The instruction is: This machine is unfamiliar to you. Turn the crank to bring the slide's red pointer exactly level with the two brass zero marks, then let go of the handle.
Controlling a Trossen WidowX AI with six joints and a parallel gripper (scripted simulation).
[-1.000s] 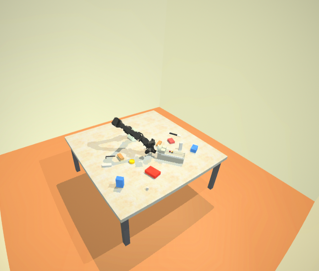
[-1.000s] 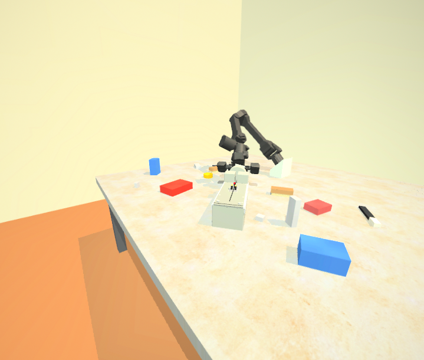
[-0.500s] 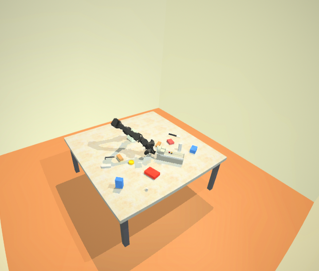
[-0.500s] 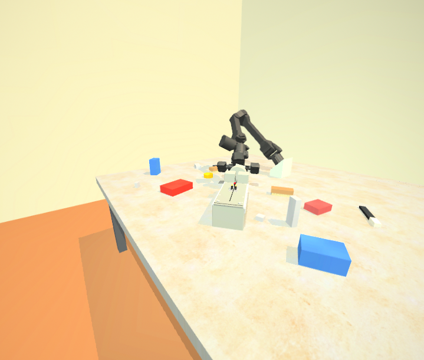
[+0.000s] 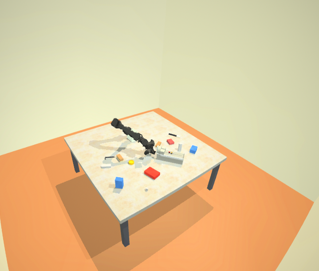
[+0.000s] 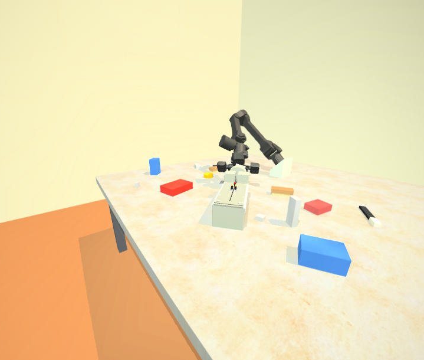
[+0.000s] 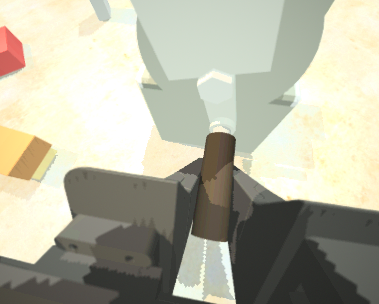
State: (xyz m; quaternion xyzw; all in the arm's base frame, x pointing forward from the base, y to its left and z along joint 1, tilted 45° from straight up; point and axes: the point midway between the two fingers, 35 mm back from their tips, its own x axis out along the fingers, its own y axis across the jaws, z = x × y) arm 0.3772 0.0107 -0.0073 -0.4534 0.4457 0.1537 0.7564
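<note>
Now: gripper tip 1 cm past the brown crank handle, 1 cm to the left of it and 3 cm below it. From my gripper tip the other things lie so: red pointer 11 cm ahead, 9 cm to the left, 5 cm above; crank 4 cm above; yellow disc 4 cm behind, 25 cm to the right, 3 cm below.
</note>
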